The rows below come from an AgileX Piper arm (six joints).
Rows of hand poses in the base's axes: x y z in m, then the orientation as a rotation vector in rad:
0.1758 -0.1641 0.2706 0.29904 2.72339 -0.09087
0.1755 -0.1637 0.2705 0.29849 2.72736 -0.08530
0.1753 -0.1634 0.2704 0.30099 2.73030 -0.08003
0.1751 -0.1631 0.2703 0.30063 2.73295 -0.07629
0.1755 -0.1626 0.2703 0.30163 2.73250 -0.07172
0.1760 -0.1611 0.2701 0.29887 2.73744 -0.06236
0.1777 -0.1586 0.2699 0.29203 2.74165 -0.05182
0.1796 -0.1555 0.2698 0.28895 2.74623 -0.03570
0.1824 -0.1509 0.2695 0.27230 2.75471 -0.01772
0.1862 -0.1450 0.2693 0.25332 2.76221 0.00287
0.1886 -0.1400 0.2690 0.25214 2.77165 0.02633
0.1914 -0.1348 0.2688 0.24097 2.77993 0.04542
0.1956 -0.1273 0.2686 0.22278 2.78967 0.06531
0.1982 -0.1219 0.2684 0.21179 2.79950 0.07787
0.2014 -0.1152 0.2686 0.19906 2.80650 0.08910
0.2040 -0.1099 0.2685 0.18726 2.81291 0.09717
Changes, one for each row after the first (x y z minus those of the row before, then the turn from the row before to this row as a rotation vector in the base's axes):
-0.0003 0.0004 -0.0001 0.00423 0.00331 0.00137
-0.0002 0.0003 -0.0001 0.00436 0.00255 -0.00085
-0.0002 0.0003 -0.0001 0.00284 0.00222 0.00091
0.0004 0.0005 0.0000 0.00326 -0.00083 -0.00009
0.0005 0.0015 -0.0002 0.00662 0.00377 0.00349
0.0017 0.0025 -0.0002 0.00675 0.00266 0.00645
0.0019 0.0031 -0.0001 0.01119 0.00289 0.00460
0.0028 0.0046 -0.0003 0.01090 0.00563 0.01450
0.0038 0.0059 -0.0002 0.01229 0.00451 0.01635
0.0024 0.0050 -0.0003 0.01683 0.00790 0.00446
0.0028 0.0052 -0.0002 0.01234 0.00630 0.01071
0.0042 0.0075 -0.0002 0.01204 0.00731 0.01571
0.0026 0.0054 -0.0002 0.00784 0.00844 0.00981
0.0032 0.0067 0.0002 0.00655 0.00561 0.01060
0.0026 0.0053 -0.0001 0.00444 0.00525 0.00952

